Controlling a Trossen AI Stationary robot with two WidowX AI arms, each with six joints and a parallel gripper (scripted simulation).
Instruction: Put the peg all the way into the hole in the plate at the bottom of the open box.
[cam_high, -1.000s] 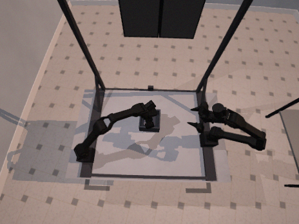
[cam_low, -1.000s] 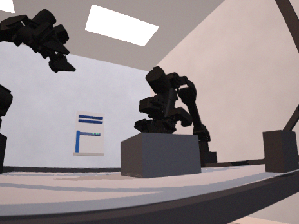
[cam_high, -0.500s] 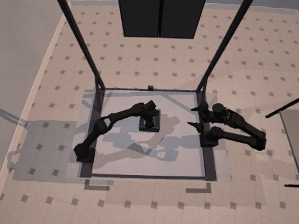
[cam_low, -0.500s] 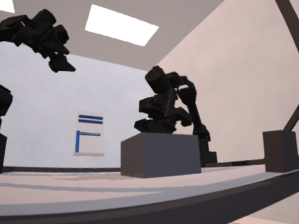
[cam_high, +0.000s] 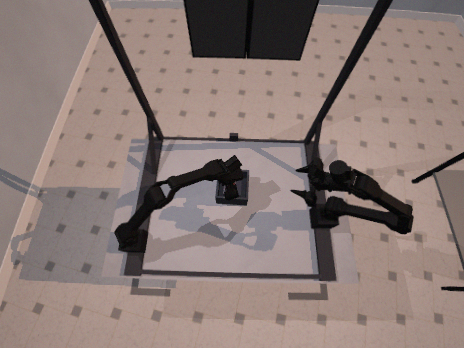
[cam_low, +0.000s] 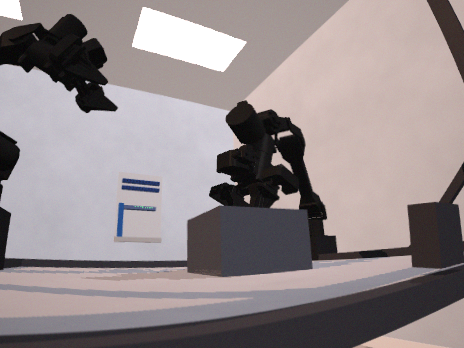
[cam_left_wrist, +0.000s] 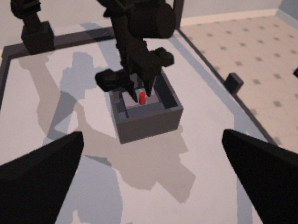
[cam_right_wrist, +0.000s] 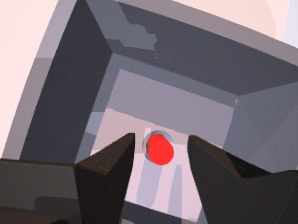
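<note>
My right gripper is now 6 cm above the red peg and 1 cm to the right of it. From my right hand the other things lie so: box 8 cm below, 1 cm to the left; grey plate 6 cm below, 1 cm to the left.
</note>
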